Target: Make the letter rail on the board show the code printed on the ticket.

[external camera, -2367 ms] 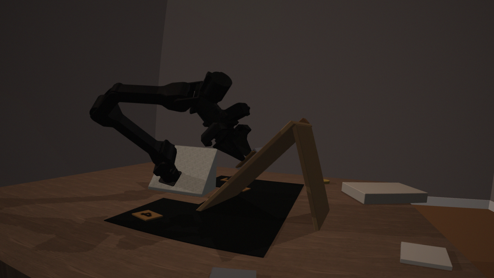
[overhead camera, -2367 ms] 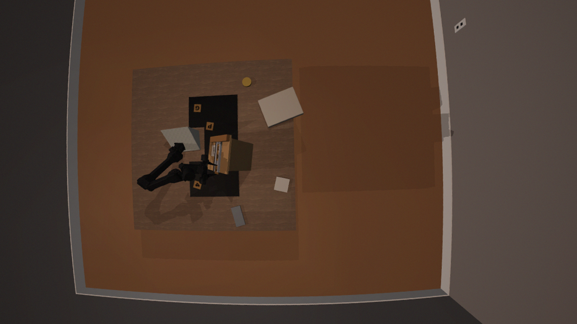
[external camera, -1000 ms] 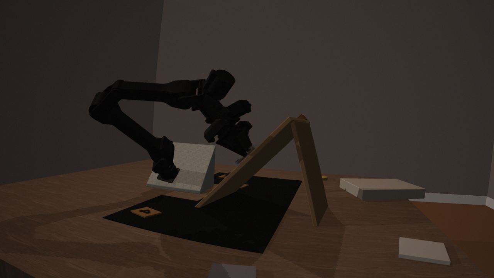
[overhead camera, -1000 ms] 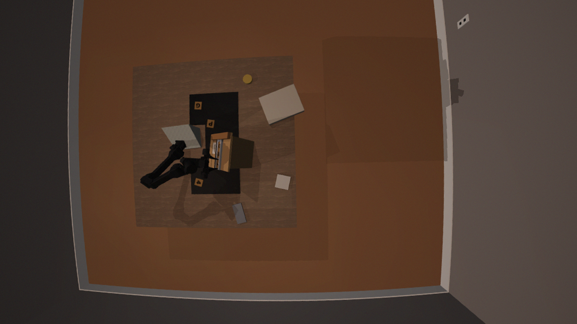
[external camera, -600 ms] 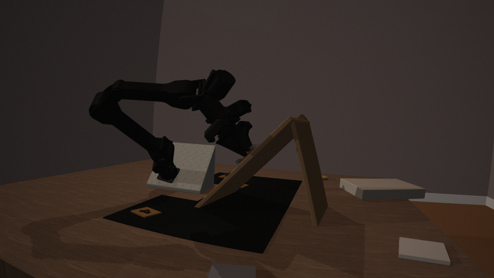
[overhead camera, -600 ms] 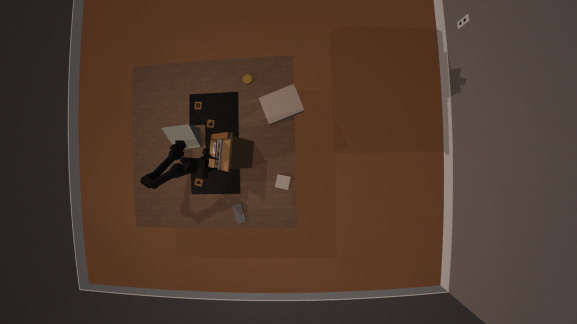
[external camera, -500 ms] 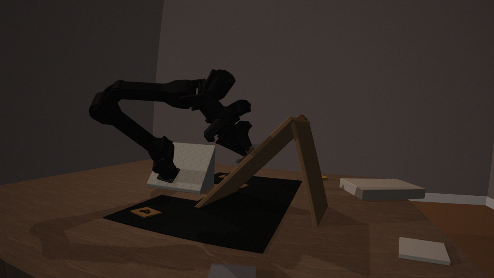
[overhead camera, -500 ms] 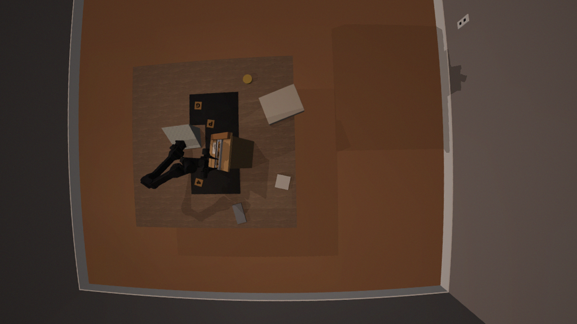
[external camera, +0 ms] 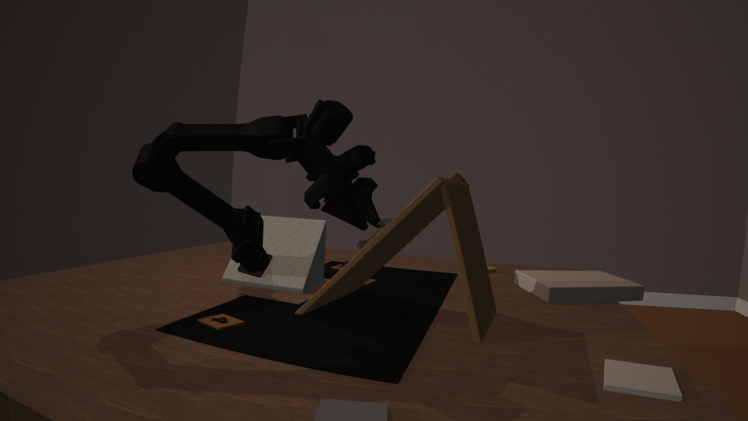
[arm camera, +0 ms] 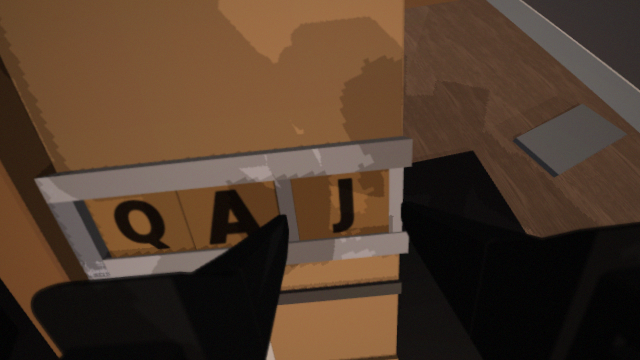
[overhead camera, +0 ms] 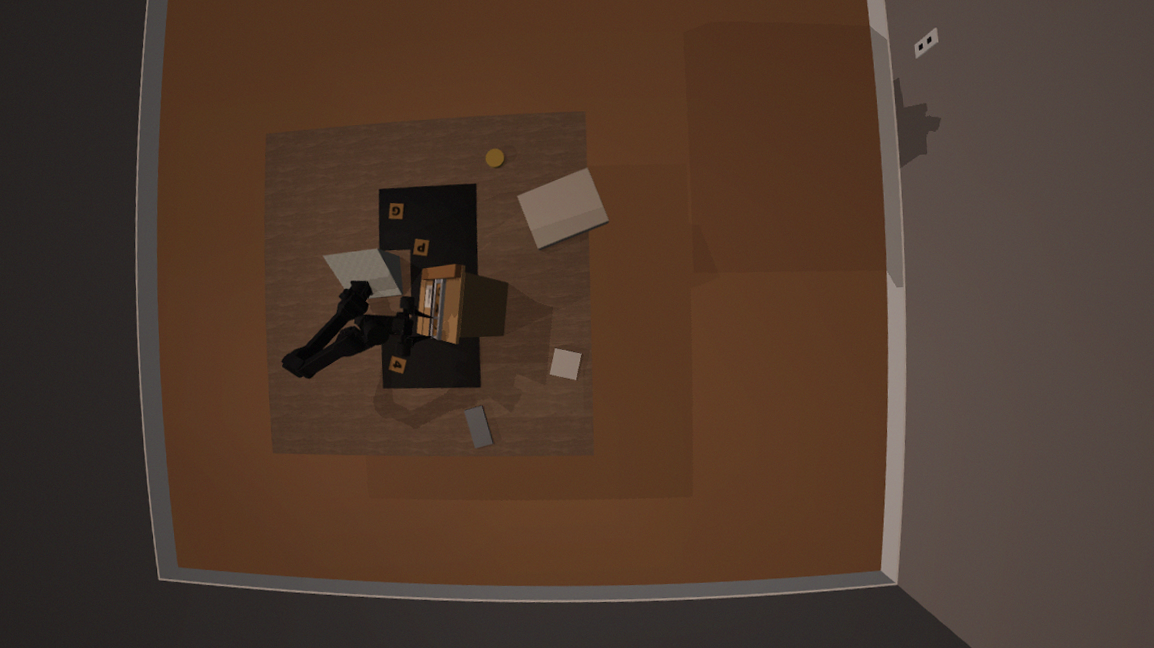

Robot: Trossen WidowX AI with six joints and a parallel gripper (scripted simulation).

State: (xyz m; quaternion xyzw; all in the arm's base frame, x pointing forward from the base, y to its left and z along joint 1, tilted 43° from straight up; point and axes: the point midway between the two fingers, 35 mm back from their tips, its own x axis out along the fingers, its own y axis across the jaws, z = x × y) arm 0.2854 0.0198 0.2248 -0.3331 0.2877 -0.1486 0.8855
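The j tile is 1 cm ahead of my gripper tip and 1 cm below it. The rest, counted from my gripper tip: black mat 12 cm behind, 16 cm to the left, 17 cm below; then q tile 2 cm ahead, 12 cm to the left, 1 cm below; then white ticket 5 cm behind, 11 cm to the left, 9 cm below.
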